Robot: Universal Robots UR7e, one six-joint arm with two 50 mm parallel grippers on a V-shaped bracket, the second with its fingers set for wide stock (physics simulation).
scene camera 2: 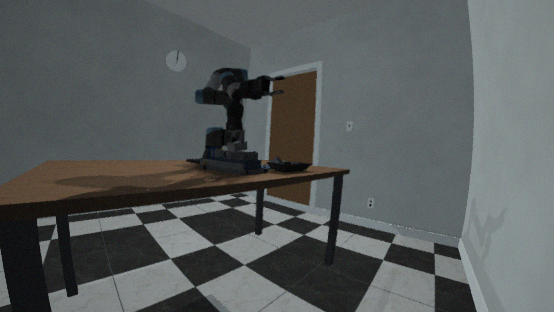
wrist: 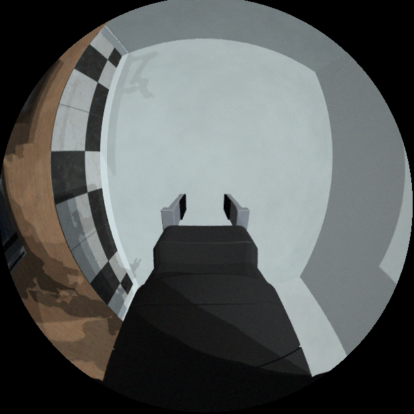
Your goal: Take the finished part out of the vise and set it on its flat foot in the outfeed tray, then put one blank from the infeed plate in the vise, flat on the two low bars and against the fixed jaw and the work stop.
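Frame: origin at the arm's base, x ahead, y left, z up, level; millimetres.
Where they show: hand, tool point: (scene camera 2: 279, 85).
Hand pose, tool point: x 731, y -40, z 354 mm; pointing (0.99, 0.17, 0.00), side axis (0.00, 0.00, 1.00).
After its pixels a point has its place.
The gripper (scene camera 2: 281, 85) @(x 731, y -40, z 354 mm) (wrist: 205, 206) seen in the wrist view is open and empty. It points sideways, high above the table, with a pale wall beyond its fingers. The second gripper seems to point down over the vise in the scene view, a dark column with grey parts at its lower end; its fingers are too small and dark to read. The vise (scene camera 2: 237, 164) @(x 580, y -119, z 30 mm) stands low on the table below it. A light grey block (scene camera 2: 236, 146) @(x 529, y -101, z 105 mm) shows between that column and the vise; whether it is held or resting, and whether it is a blank or the finished part, I cannot tell.
A black shallow tray (scene camera 2: 295, 167) @(x 565, y 239, z 10 mm) with small grey shapes in it stands right of the vise, near the right end of the wooden table (scene camera 2: 125, 190) @(x 772, y -537, z -14 mm); which tray or plate it is I cannot tell. The arm's base (scene camera 2: 214, 142) @(x 55, y -18, z 124 mm) stands behind the vise.
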